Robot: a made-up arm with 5 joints. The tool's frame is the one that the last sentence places.
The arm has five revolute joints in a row. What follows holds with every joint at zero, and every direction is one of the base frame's.
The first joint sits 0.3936 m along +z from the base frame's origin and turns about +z.
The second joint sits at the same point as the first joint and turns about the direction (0, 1, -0.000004).
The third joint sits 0.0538 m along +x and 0.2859 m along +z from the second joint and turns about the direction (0, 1, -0.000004).
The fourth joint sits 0.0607 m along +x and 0.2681 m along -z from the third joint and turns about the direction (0, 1, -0.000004).
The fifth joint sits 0.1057 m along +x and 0.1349 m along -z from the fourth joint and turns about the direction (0, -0.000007, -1).
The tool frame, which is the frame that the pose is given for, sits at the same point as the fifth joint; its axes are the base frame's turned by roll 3.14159, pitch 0 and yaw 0 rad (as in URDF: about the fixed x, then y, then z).
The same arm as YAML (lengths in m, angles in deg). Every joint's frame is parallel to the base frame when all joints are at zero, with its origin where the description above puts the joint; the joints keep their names.
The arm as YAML. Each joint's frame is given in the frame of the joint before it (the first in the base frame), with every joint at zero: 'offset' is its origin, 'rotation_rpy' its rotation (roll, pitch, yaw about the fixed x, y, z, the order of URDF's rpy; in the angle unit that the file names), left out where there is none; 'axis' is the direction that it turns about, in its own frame. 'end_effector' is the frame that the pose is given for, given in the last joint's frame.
length_unit: m
angle_unit: deg
chain:
  - id: joint 1
    offset: [0.0, 0.0, 0.3936]
    axis: "+z"
  - id: joint 2
    offset: [0.0, 0.0, 0.0]
    axis: "+y"
  - id: joint 3
    offset: [0.0538, 0.0, 0.2859]
    axis: "+y"
  - id: joint 4
    offset: [0.0607, 0.0, -0.2681]
    axis: "+y"
  - id: joint 5
    offset: [0.1057, 0.0, -0.1349]
    axis: "-z"
end_effector:
  offset: [0.0, 0.0, 0.0]
  rotation_rpy: [180.0, 0.0, 0.0]

